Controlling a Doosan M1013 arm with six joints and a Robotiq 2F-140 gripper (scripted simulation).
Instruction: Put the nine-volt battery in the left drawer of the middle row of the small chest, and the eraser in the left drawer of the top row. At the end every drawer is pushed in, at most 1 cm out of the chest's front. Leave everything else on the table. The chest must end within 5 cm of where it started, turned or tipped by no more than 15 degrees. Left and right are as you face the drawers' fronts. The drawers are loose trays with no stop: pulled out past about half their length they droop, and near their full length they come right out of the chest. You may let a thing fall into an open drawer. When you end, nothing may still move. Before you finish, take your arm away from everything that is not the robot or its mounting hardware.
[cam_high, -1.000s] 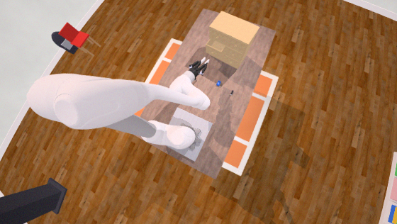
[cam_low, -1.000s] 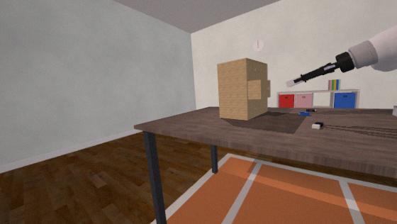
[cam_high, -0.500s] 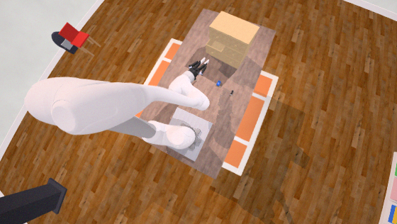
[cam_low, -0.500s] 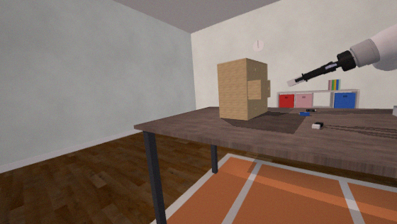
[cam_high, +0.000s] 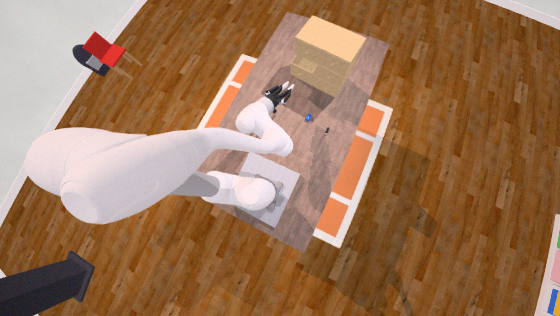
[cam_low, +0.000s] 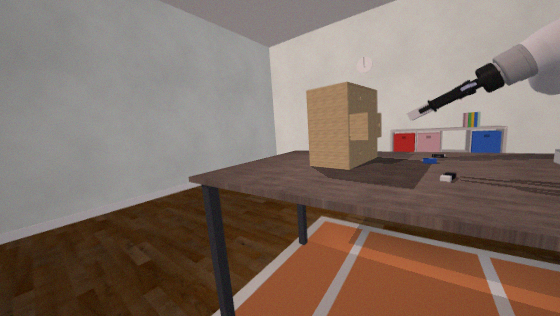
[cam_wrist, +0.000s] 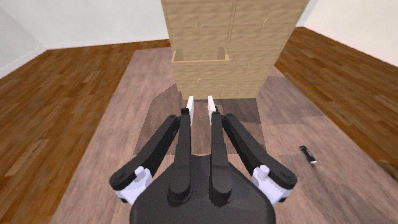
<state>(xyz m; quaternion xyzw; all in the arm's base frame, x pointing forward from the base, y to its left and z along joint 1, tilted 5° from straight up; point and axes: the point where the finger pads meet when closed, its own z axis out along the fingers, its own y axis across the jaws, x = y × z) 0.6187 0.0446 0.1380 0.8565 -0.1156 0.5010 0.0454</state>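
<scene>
My gripper is now 19 cm above the blue nine-volt battery, 16 cm to the left of it and 4 cm past it. Also, from my hand: eraser 19 cm below, 10 cm to the left, 6 cm behind.
</scene>
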